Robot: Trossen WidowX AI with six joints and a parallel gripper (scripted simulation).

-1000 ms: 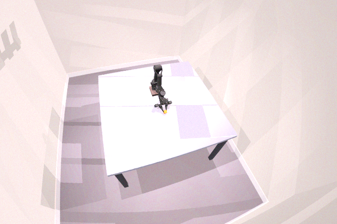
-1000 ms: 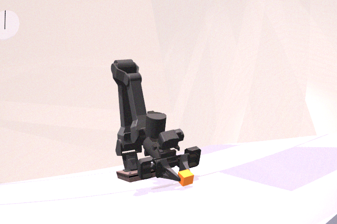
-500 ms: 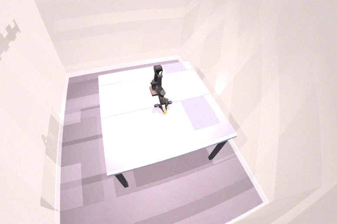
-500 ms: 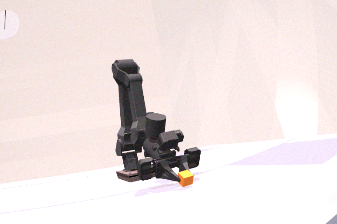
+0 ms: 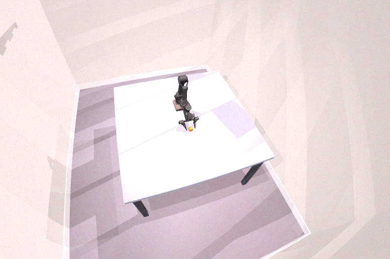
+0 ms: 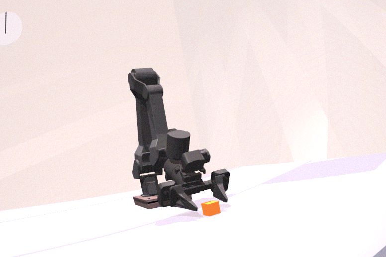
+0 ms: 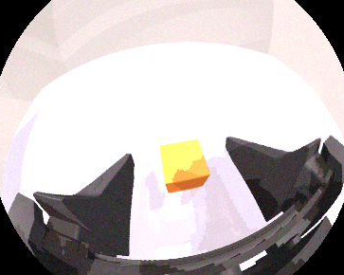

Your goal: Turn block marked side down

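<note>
The block lies 10 mm behind my gripper tip and 20 mm below it.
</note>
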